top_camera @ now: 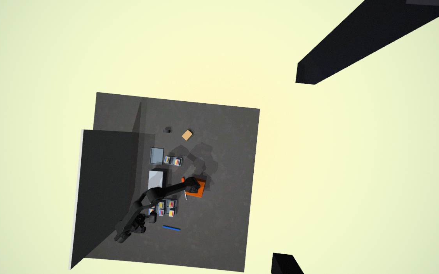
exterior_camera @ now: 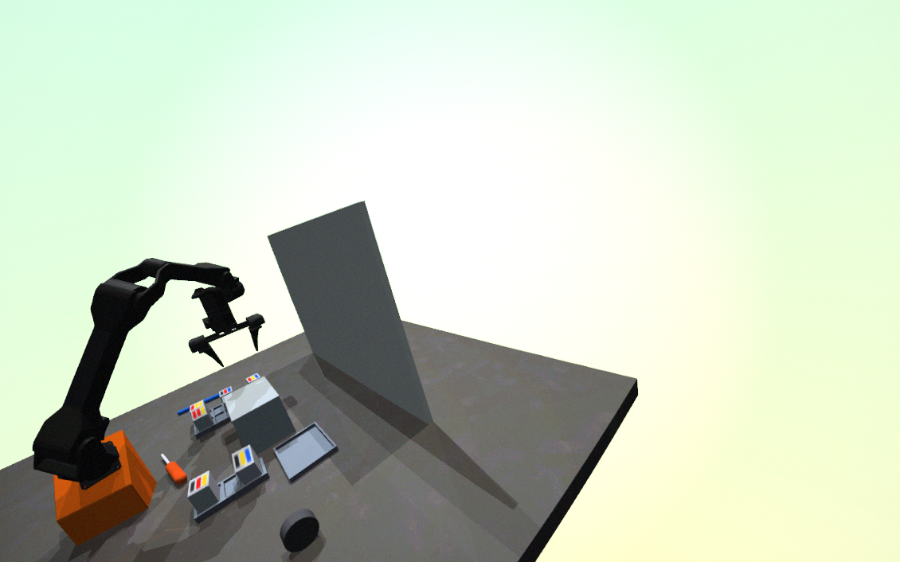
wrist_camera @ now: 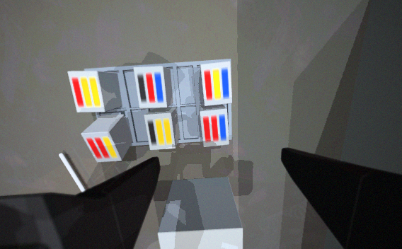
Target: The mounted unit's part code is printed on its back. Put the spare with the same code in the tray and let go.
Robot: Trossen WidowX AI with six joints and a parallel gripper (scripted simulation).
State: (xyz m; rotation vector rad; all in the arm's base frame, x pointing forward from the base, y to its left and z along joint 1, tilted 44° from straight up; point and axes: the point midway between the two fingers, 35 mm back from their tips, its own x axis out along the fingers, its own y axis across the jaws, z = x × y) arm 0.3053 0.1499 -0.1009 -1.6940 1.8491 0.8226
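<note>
The grey spare is 100 mm below my gripper tip. From my gripper tip the other things lie so: mounted unit 180 mm to the right, 90 mm below, 20 mm behind; then blue bar 180 mm to the left, 150 mm behind, 130 mm below; then tall grey panel 230 mm ahead, 190 mm to the right, 90 mm above.
</note>
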